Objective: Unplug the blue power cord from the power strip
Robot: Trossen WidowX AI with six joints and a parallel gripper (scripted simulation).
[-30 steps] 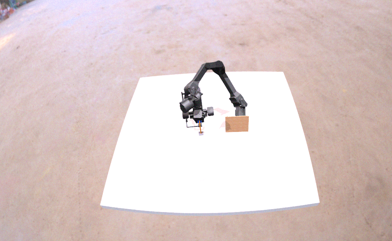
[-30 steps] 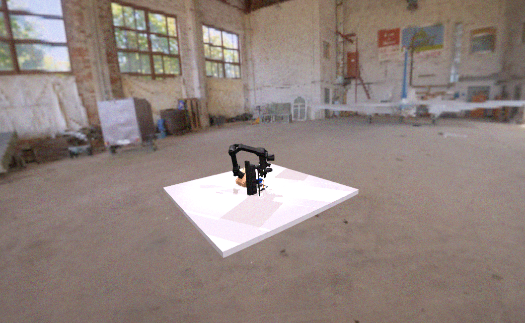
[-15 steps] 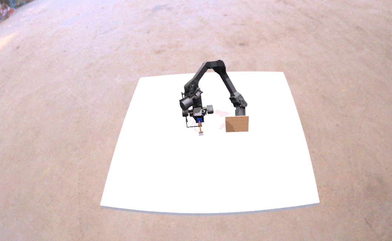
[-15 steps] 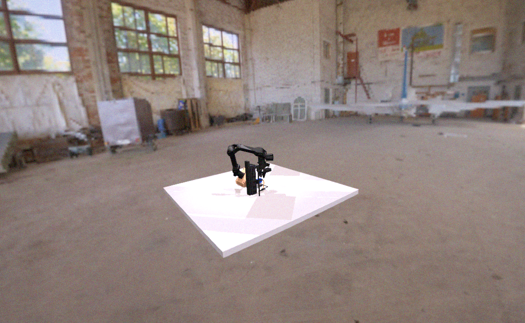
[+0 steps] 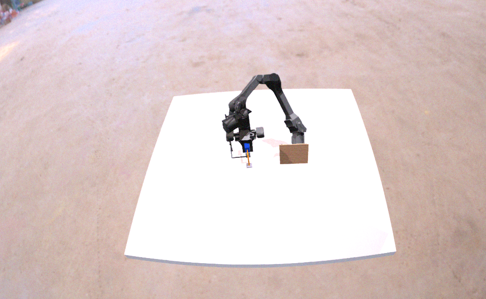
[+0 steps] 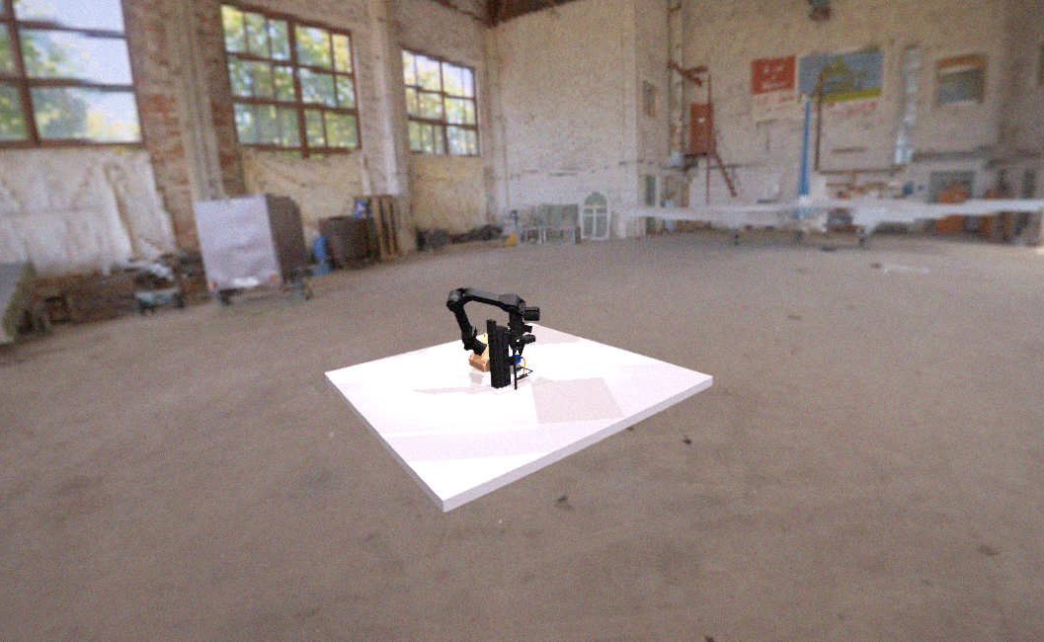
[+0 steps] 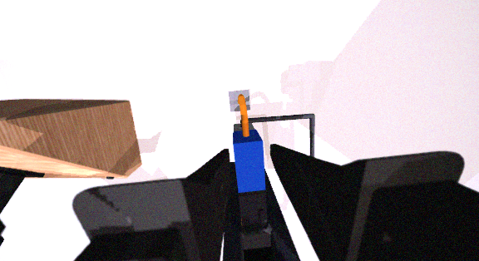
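Now: the blue plug 10 mm ahead of my gripper tip, 30 mm to the right of it and 10 mm below it. Also, from my gripper tip: grey square: 30 mm to the left, 110 mm below.
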